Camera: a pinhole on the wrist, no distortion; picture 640 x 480 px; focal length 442.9 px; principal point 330.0 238.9 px. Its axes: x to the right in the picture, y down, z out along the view. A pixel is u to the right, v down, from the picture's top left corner.
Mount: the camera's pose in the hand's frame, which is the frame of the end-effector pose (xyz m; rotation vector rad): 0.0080 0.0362 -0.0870 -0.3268 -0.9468 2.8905
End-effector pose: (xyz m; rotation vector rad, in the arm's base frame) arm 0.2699 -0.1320 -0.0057 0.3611 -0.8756 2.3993
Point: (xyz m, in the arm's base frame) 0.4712 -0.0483 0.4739
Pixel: 172.8 335.4
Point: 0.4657 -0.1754 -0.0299
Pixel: outside the picture
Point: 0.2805 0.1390 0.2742
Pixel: outside the picture
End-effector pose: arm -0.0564 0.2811 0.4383 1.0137 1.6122 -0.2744
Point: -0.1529 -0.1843 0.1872
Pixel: 227.1 342.0
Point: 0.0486 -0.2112 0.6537
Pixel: 593.6 161.0
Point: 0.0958 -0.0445 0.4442
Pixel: 400.4 90.1
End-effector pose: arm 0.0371 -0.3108 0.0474 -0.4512 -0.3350 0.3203
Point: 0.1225 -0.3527 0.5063
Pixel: 70.0 231.8
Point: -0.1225 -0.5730 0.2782
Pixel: 429.2 366.7
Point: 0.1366 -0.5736 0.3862
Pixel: 154.2 460.3
